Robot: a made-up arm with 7 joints. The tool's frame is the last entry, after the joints.
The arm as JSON. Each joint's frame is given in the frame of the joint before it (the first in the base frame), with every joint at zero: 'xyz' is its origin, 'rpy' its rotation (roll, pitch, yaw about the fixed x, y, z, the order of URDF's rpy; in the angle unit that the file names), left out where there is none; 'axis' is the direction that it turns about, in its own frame. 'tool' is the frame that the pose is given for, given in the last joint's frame.
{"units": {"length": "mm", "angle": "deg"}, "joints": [
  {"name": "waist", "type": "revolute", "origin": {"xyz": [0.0, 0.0, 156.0]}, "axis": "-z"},
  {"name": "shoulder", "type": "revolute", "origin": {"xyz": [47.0, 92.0, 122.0]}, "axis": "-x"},
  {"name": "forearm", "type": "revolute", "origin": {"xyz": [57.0, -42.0, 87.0]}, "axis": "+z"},
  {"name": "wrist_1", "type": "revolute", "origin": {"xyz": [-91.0, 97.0, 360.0]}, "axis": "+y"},
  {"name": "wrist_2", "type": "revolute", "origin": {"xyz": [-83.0, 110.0, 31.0]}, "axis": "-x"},
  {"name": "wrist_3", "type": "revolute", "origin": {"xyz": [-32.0, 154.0, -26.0]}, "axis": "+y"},
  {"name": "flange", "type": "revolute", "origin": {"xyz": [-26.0, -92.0, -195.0]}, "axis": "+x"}
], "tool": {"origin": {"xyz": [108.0, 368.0, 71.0]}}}
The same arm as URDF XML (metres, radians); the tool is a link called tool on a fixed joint. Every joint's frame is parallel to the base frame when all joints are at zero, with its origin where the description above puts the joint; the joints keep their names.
<robot name="arm">
<link name="base_link"/>
<link name="link1"/>
<link name="link2"/>
<link name="link3"/>
<link name="link4"/>
<link name="link5"/>
<link name="link6"/>
<link name="link7"/>
<link name="tool"/>
<joint name="waist" type="continuous"><parent link="base_link"/><child link="link1"/><origin xyz="0 0 0.156" rpy="0 0 0"/><axis xyz="0 0 -1"/></joint>
<joint name="shoulder" type="continuous"><parent link="link1"/><child link="link2"/><origin xyz="0.047 0.092 0.122" rpy="0 0 0"/><axis xyz="-1 0 0"/></joint>
<joint name="forearm" type="continuous"><parent link="link2"/><child link="link3"/><origin xyz="0.057 -0.042 0.087" rpy="0 0 0"/><axis xyz="0 0 1"/></joint>
<joint name="wrist_1" type="continuous"><parent link="link3"/><child link="link4"/><origin xyz="-0.091 0.097 0.36" rpy="0 0 0"/><axis xyz="0 1 0"/></joint>
<joint name="wrist_2" type="continuous"><parent link="link4"/><child link="link5"/><origin xyz="-0.083 0.11 0.031" rpy="0 0 0"/><axis xyz="-1 0 0"/></joint>
<joint name="wrist_3" type="continuous"><parent link="link5"/><child link="link6"/><origin xyz="-0.032 0.154 -0.026" rpy="0 0 0"/><axis xyz="0 1 0"/></joint>
<joint name="flange" type="continuous"><parent link="link6"/><child link="link7"/><origin xyz="-0.026 -0.092 -0.195" rpy="0 0 0"/><axis xyz="1 0 0"/></joint>
<joint name="tool_fixed" type="fixed"><parent link="link7"/><child link="tool"/><origin xyz="0.108 0.368 0.071" rpy="0 0 0"/></joint>
</robot>

